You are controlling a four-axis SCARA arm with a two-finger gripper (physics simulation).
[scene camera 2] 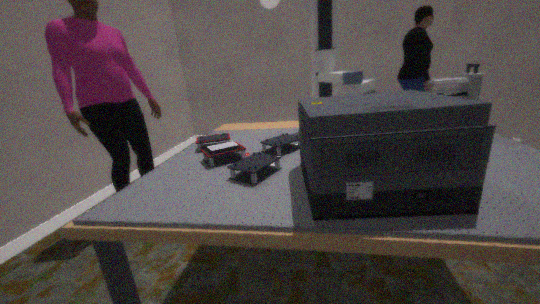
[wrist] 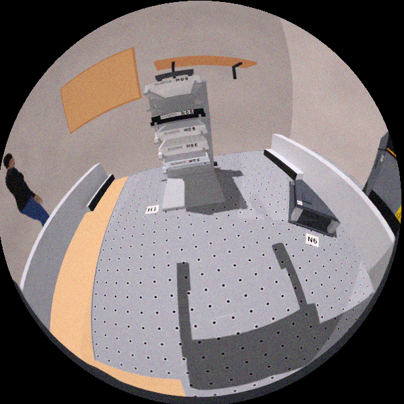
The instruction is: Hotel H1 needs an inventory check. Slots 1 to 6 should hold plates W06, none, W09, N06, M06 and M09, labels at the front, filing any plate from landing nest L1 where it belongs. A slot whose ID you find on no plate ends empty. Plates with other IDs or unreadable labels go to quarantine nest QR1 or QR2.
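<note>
Hotel H1 (wrist: pixel 203 97) (scene camera 2: pixel 475 89) stands ahead in the wrist view, with its labels facing me. From the top, I read a white plate M09 (wrist: pixel 175 86), a gap, a black-edged plate N06 (wrist: pixel 178 117), and white plates W09 (wrist: pixel 181 131), M06 (wrist: pixel 184 146) and, less clearly, W06 (wrist: pixel 186 163). My gripper (wrist: pixel 184 150) is open and empty, with its fingers wide apart, short of the hotel. Landing nest L1 cannot be identified. In scene camera 2, a red-edged nest (scene camera 2: pixel 209 156) bears a white-topped piece (scene camera 2: pixel 222 146); its label cannot be read.
A dark nest (wrist: pixel 311 202) with label N6 (wrist: pixel 312 240) stands right of the hotel. A large dark device (scene camera 2: pixel 395 160) blocks part of the bench in scene camera 2. Dark nests (scene camera 2: pixel 255 162) (scene camera 2: pixel 281 141) and another red-edged nest (scene camera 2: pixel 212 140) stand left of it. Two people stand beyond the bench.
</note>
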